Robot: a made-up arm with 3 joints. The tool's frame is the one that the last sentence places.
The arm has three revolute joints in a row. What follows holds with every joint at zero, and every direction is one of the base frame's. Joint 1 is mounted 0.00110 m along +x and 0.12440 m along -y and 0.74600 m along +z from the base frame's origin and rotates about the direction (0.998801, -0.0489, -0.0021). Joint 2 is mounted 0.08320 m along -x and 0.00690 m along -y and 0.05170 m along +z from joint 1 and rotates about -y. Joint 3 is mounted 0.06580 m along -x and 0.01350 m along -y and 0.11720 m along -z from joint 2 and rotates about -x. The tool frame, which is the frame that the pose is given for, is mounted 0.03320 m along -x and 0.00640 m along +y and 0.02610 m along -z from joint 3; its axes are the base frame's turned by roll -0.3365, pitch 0.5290 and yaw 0.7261 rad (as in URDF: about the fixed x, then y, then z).
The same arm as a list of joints. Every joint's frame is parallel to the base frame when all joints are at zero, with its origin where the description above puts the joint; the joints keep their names.
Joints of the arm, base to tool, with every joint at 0 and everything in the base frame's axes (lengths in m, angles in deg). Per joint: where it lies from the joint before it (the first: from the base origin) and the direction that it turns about. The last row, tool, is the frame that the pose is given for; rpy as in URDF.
joint 1: axis 0.998801 -0.0489 -0.0021 xyz 0.0011 -0.1244 0.746
joint 2: axis -y xyz -0.0832 -0.0069 0.0517
joint 3: axis -x xyz -0.0658 -0.0135 -0.1172
tool: xyz -0.0332 0.0064 -0.0261 rpy -19.28 30.31 41.6

